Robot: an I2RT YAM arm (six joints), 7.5 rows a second.
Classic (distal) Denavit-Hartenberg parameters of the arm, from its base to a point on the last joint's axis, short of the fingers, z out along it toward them. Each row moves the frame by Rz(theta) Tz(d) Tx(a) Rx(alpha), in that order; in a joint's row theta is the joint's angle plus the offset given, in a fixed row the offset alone. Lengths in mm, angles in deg.
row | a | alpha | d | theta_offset
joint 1 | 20 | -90 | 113.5 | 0
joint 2 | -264 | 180 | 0 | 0
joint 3 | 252.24 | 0 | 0 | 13.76
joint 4 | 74 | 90 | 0 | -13.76
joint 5 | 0 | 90 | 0 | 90
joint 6 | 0 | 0 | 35.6 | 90
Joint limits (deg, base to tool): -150..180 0..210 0..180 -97..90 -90..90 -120..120
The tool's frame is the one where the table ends.
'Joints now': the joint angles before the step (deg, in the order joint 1, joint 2, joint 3, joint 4, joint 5, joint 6). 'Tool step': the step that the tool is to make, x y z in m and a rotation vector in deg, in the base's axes. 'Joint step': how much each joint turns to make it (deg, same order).
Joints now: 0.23, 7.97, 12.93, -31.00, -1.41, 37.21
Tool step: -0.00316, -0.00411, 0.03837, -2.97, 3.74, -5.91
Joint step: 0.00, 6.58, 10.20, -7.39, 6.61, 0.16
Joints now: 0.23, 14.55, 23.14, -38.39, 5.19, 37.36
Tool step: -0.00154, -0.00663, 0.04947, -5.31, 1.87, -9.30
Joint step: -0.09, 7.34, 12.32, -6.90, 10.63, 0.16
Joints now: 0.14, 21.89, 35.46, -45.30, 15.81, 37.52
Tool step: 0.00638, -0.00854, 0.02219, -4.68, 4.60, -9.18
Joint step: -2.10, 6.75, 6.78, -4.57, 8.53, 0.02
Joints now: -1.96, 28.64, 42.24, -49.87, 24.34, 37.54
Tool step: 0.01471, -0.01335, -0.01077, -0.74, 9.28, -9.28
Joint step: -5.33, 7.41, 0.81, -3.32, 3.96, 1.67
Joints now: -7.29, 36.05, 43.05, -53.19, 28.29, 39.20
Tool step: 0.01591, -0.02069, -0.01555, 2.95, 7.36, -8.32
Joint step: -8.02, 7.98, 0.00, -0.42, -0.92, 1.32
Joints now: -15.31, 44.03, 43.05, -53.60, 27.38, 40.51
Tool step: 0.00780, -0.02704, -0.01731, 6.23, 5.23, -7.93
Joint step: -9.81, 7.37, 0.00, 0.06, -4.41, 0.60
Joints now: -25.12, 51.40, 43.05, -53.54, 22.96, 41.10
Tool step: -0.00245, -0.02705, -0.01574, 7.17, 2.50, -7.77
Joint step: -9.73, 5.85, 0.00, -0.02, -5.31, 0.37
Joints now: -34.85, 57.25, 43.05, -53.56, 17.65, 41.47
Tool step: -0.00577, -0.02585, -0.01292, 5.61, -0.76, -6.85
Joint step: -8.68, 4.86, -0.02, 1.92, -5.16, 0.01
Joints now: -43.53, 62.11, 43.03, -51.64, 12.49, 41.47
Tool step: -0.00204, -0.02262, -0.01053, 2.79, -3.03, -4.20
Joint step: -5.92, 4.28, 0.00, 4.40, -4.45, -0.26
